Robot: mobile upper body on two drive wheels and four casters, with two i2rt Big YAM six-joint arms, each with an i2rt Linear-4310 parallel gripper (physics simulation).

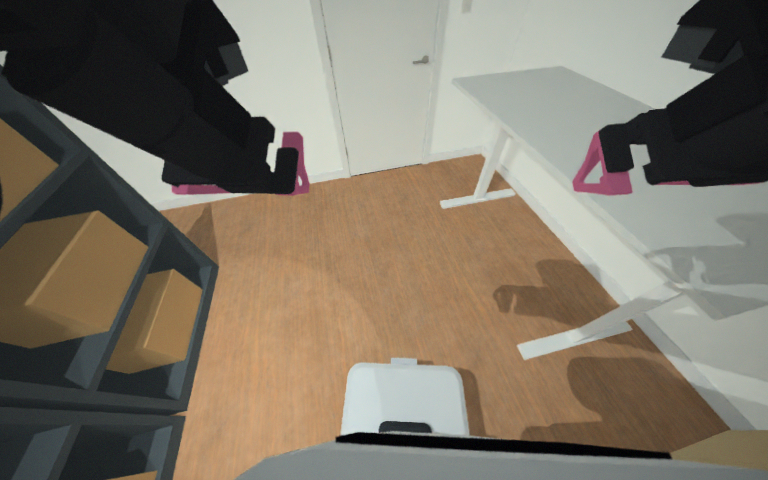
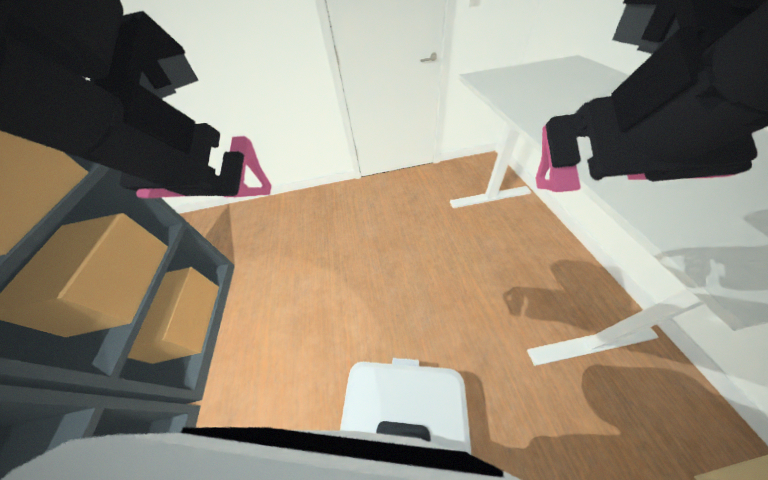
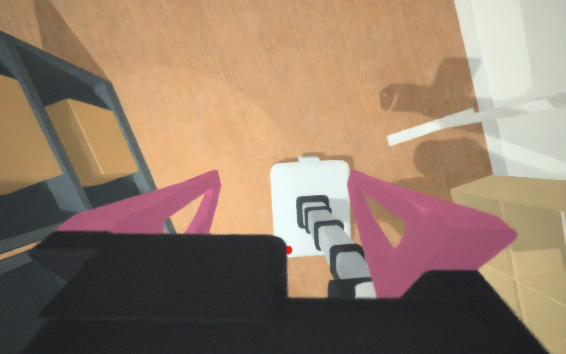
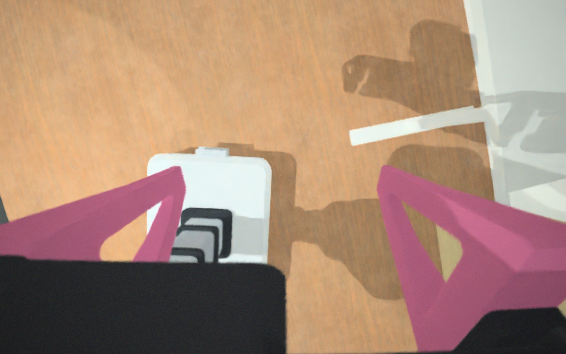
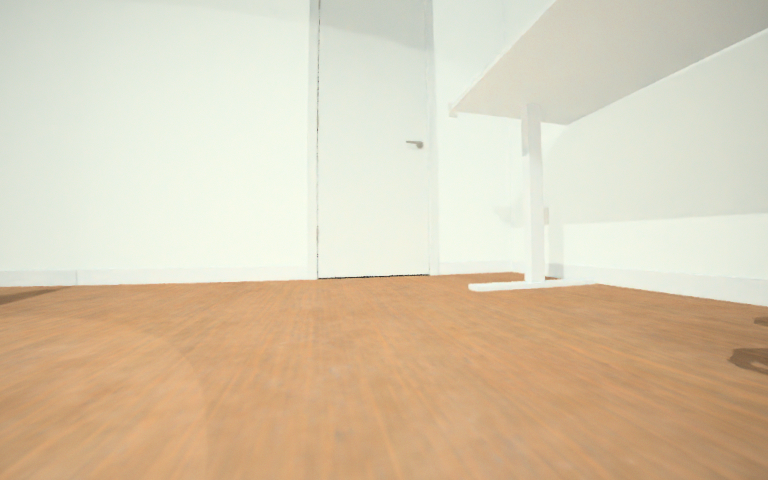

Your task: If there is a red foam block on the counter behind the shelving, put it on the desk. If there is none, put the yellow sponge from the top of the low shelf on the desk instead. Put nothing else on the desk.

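Frame: origin at the left arm's base, x back, y right, z up, level; centimetres.
Seen in the pictures: left gripper, between the fingertips: (image 1: 274,188) (image 2: 239,190) (image 3: 283,177); right gripper, between the fingertips: (image 1: 614,182) (image 2: 582,178) (image 4: 281,176).
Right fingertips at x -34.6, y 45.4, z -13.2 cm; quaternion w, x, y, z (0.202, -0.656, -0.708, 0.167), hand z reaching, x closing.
Offsets run from my right fingertips to a thing's middle. "pt": to the spot under its first point.
The grey-white desk (image 1: 526,101) (image 2: 526,84) (image 5: 623,56) stands along the wall at the right. The tan low shelf (image 1: 730,450) (image 3: 520,215) shows in part at the lower right. The dark grey shelving (image 1: 84,399) (image 2: 113,387) (image 3: 55,137) stands at the left. No red foam block, yellow sponge or counter shows. My left gripper (image 1: 240,189) (image 2: 198,193) (image 3: 283,177) is open and empty, high above the floor between shelving and desk. My right gripper (image 1: 668,181) (image 2: 617,176) (image 4: 281,176) is open and empty, out at the desk's side.
Cardboard boxes {pt dx -16.4, dy -149.6, dz -55.5 cm} (image 1: 84,271) (image 2: 90,271) fill several shelving compartments. A closed door {pt dx -183.9, dy -37.4, dz -48.8 cm} (image 1: 385,84) (image 2: 390,84) (image 5: 373,169) is ahead. White desk feet (image 1: 549,345) (image 2: 560,350) (image 4: 390,131) reach out over the wooden floor. My white base (image 1: 402,393) (image 2: 404,393) is below.
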